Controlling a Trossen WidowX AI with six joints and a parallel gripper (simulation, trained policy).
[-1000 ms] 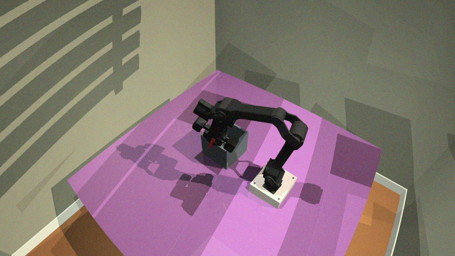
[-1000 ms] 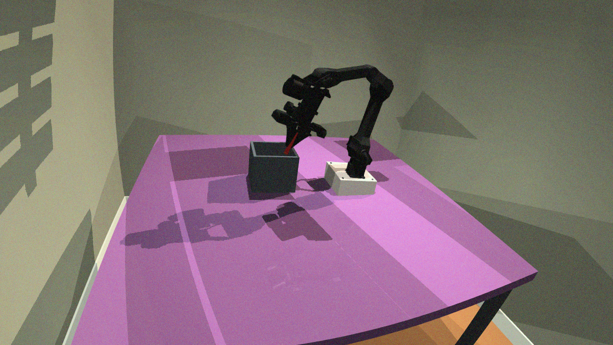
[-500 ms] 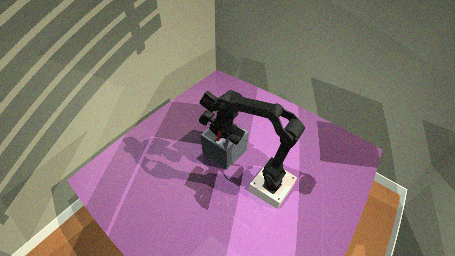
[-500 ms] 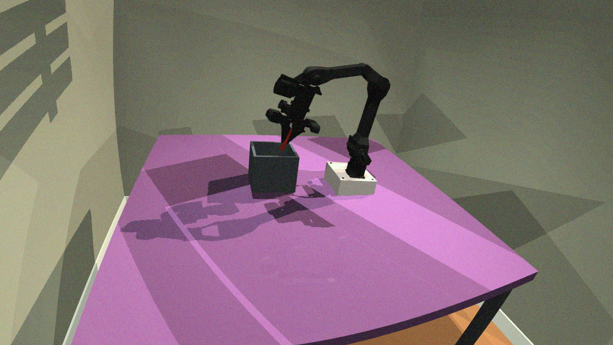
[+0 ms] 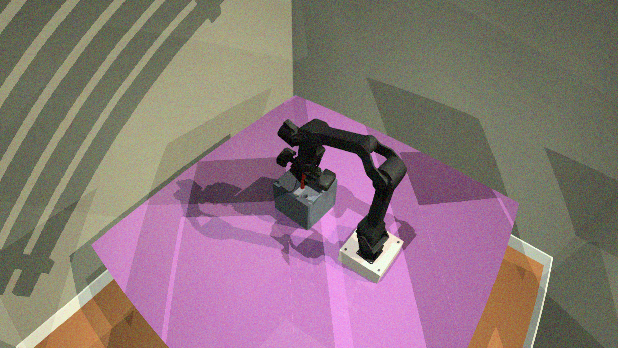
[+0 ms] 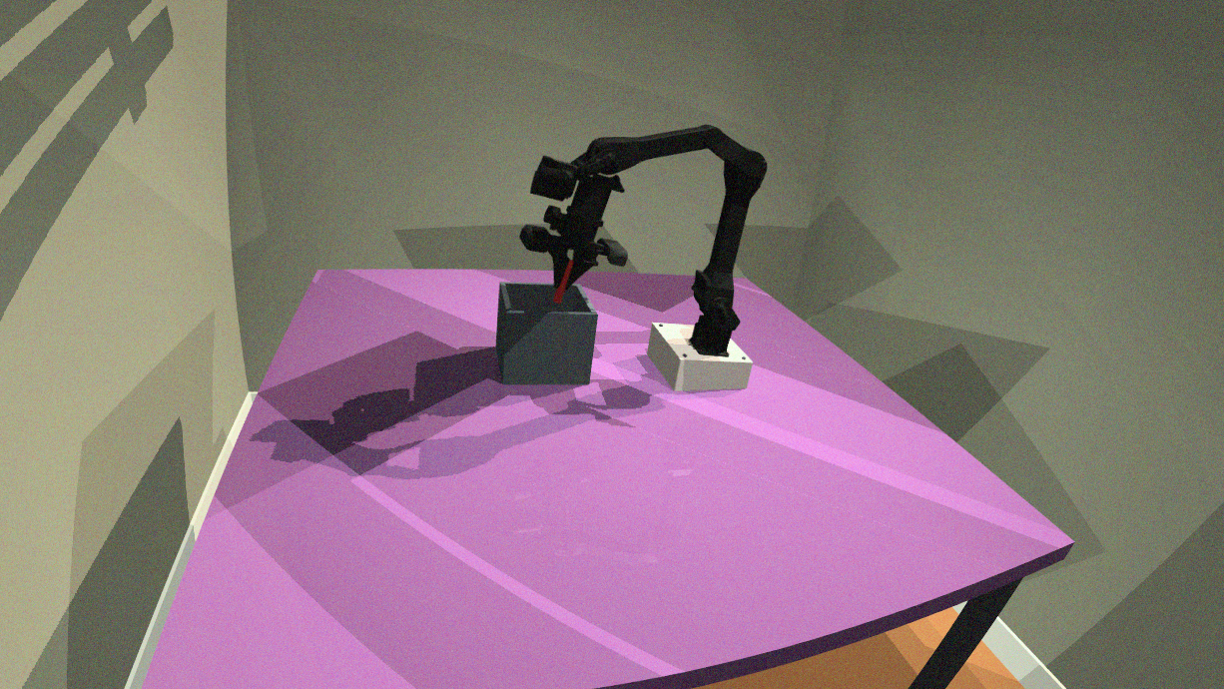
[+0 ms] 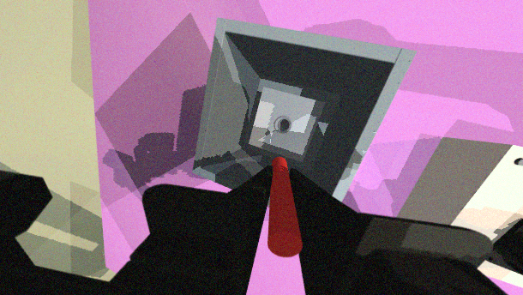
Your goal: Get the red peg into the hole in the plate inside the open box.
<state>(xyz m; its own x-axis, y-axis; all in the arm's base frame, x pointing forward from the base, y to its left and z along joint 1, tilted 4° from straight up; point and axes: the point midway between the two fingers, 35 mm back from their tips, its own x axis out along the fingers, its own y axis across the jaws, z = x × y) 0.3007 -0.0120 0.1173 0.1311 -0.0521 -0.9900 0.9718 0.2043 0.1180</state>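
The pale plate lies 20 mm ahead of my gripper tip, 30 mm to the right of it and 120 mm below it. Round my gripper tip: red peg (20 mm above).
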